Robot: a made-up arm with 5 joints. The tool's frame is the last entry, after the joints. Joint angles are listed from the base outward. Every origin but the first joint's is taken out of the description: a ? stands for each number. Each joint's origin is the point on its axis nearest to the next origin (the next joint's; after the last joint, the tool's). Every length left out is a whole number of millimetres.
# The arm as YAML. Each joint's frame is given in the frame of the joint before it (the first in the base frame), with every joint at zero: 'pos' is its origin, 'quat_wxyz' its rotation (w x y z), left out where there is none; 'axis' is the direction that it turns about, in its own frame. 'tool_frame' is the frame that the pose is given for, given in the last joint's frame.
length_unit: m
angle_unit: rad
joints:
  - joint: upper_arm
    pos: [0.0, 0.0, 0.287]
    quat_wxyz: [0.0, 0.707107, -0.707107, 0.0]
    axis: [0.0, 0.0, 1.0]
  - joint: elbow
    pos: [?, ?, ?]
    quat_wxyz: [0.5, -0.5, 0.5, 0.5]
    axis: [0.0, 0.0, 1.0]
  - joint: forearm
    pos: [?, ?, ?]
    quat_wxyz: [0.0, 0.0, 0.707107, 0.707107]
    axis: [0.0, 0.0, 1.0]
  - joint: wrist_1
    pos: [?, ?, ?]
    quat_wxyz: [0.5, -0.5, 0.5, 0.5]
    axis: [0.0, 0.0, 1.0]
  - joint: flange
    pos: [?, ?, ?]
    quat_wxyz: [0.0, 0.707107, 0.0, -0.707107]
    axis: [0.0, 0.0, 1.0]
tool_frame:
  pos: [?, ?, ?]
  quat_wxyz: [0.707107, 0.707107, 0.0, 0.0]
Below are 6 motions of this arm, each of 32 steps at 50 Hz.
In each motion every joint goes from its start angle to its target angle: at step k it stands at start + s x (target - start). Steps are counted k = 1, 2, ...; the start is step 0. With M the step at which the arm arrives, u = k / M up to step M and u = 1 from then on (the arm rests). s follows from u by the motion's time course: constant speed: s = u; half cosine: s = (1 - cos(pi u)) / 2; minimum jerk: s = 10 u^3 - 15 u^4 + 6 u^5.
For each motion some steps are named. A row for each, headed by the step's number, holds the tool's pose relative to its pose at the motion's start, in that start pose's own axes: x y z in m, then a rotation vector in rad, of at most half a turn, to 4 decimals.
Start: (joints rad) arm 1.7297 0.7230 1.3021 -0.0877 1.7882
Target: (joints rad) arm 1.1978 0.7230 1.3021 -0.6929 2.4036
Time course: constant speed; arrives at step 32
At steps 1, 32:
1: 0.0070 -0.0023 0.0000 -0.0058 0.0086 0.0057
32: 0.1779 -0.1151 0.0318 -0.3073 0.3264 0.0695

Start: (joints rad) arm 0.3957 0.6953 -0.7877 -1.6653 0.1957
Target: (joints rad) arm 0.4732 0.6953 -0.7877 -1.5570 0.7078
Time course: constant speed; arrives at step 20
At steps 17, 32:
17: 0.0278 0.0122 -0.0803 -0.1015 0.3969 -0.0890
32: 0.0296 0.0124 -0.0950 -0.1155 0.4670 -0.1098

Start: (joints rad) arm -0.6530 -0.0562 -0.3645 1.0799 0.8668
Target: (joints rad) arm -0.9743 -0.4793 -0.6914 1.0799 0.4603
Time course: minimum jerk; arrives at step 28
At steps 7, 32:
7: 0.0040 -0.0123 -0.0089 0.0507 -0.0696 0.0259
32: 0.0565 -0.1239 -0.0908 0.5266 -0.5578 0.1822

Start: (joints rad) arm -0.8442 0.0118 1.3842 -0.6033 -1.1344
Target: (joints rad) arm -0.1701 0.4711 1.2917 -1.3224 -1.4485
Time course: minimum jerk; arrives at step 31
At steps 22, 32:
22: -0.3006 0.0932 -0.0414 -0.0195 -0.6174 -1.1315
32: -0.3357 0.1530 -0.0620 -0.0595 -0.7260 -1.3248

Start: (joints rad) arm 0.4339 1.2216 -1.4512 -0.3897 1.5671
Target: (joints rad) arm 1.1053 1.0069 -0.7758 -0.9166 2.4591
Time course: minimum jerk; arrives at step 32
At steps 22, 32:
22: -0.1281 0.2395 0.0745 0.7213 1.4007 0.5415
32: -0.1511 0.2928 0.1540 0.9081 1.6025 0.7515

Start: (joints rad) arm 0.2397 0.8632 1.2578 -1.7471 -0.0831
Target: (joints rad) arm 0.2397 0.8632 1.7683 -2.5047 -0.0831
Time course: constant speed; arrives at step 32
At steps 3, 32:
3: -0.0058 -0.0094 -0.0097 0.0669 -0.0101 -0.0525
32: -0.0869 -0.0357 -0.1496 0.7013 -0.2755 -0.5042

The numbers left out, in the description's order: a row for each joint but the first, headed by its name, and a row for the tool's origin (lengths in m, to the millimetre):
elbow: 0.003 0.188 0.0
forearm: 0.055 0.14 0.0
wrist_1: -0.063 0.281 0.0
flange: 0.122 0.112 0.0
tool: 0.174 -0.088 0.0

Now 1 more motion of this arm.
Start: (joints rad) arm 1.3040 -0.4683 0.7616 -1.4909 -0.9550
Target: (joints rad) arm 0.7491 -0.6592 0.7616 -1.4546 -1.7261
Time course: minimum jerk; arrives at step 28
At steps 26, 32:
26: 0.1790 0.1966 0.1477 -0.2916 -0.2676 0.1600
32: 0.1796 0.1974 0.1479 -0.2924 -0.2685 0.1608

